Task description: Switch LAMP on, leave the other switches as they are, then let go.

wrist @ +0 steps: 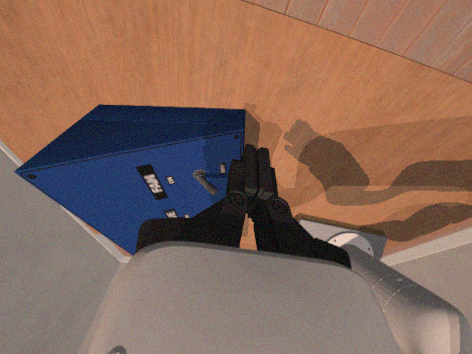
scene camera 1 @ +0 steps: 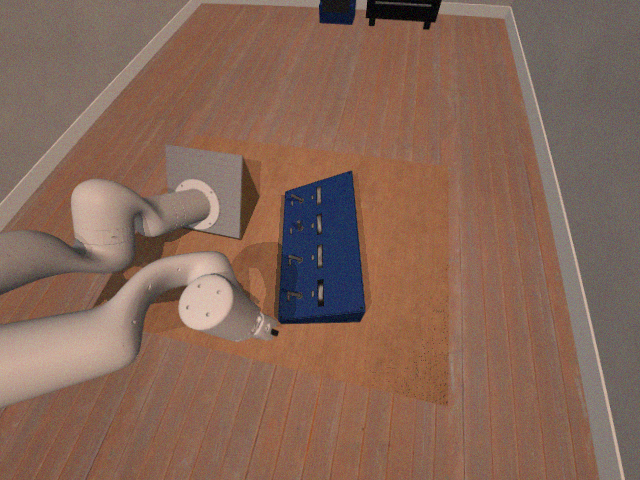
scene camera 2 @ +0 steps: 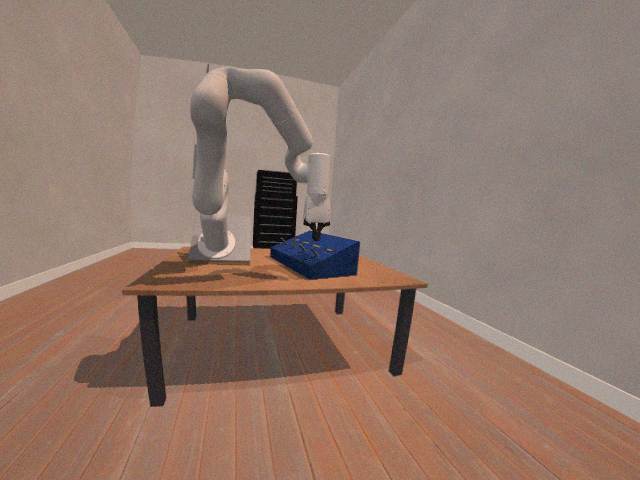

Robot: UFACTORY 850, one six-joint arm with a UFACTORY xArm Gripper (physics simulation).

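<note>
A blue sloped switch box stands on the table with a row of levers. In scene camera 1, the second lever from the top looks stubbier than the others. The labels there are too small to read, and a LAMP label cannot be read in any view. In the wrist view, the FAN label and the FAN lever show; other levers are hidden behind my fingers. My gripper is shut and empty, beside the box's FAN-end corner and apart from the levers.
The wooden table carries the box and the grey base block of my arm. The base block is left of the box in both scene views. My arm arches over the table. A black cabinet stands far behind.
</note>
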